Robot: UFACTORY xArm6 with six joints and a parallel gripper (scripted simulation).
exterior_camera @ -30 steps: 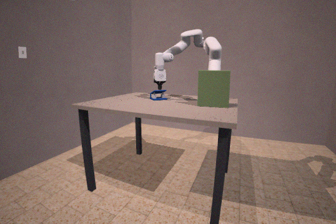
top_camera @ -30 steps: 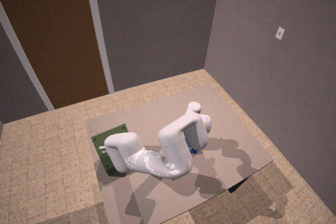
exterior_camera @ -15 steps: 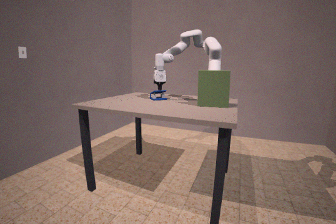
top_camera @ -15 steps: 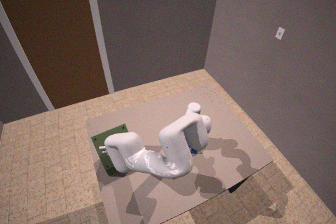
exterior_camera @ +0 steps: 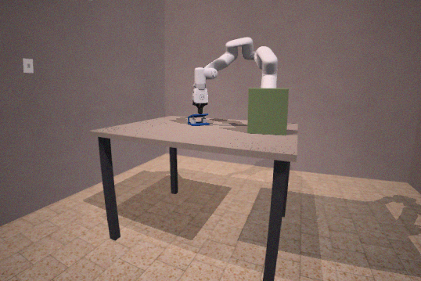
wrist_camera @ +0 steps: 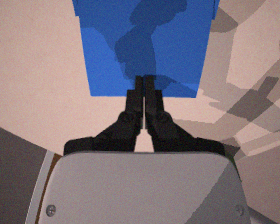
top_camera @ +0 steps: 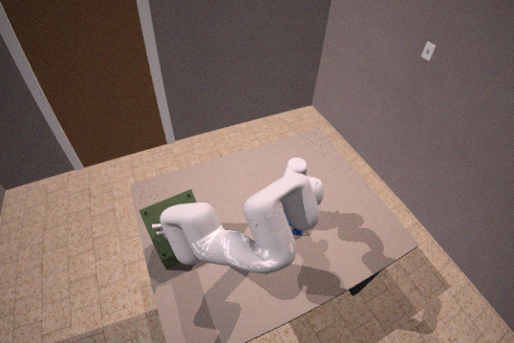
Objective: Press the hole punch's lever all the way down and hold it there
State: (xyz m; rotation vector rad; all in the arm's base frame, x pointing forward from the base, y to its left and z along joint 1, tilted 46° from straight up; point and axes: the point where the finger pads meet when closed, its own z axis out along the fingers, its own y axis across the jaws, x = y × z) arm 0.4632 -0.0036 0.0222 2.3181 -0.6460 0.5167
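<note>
Right now my hand is 6 cm above the hole punch, 3 cm short of it and 2 cm to the left of it.
</note>
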